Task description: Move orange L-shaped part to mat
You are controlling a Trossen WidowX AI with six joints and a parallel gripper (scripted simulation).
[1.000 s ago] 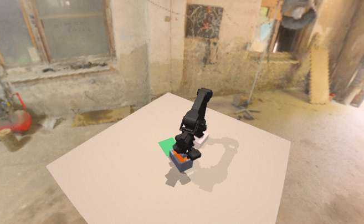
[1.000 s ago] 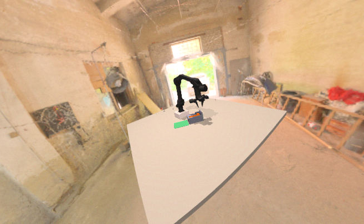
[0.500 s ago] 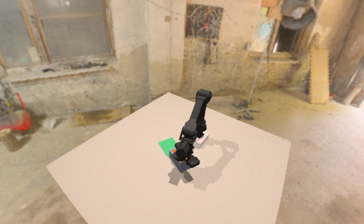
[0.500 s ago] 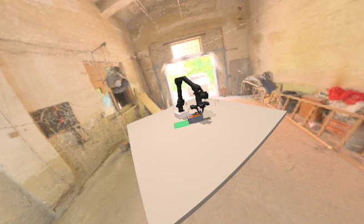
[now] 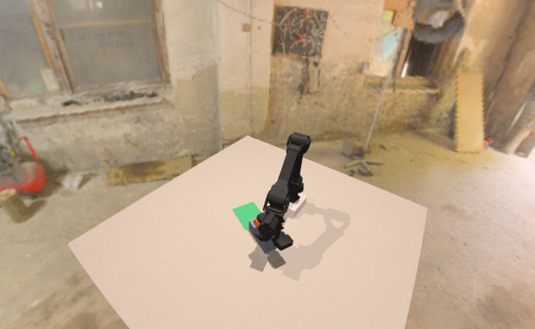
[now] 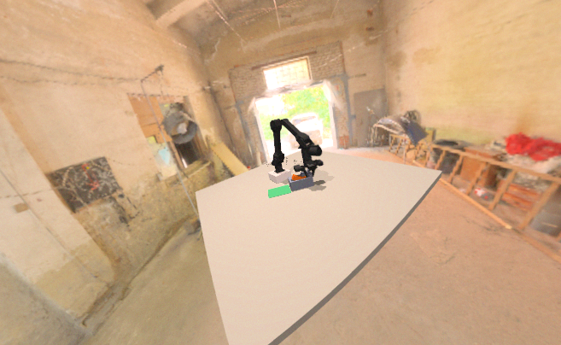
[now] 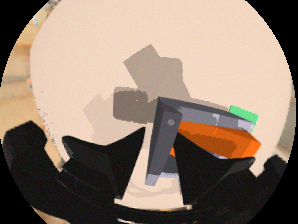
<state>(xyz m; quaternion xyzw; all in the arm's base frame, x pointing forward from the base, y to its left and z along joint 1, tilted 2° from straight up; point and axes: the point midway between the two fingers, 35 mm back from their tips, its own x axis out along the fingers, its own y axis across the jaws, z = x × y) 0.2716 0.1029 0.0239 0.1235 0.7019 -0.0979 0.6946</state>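
My gripper tip is now 5 cm to the left of the orange L-shaped part and 2 cm past it. The rest, counted from my gripper tip: green mat: 21 cm to the right, 8 cm behind, 6 cm below.
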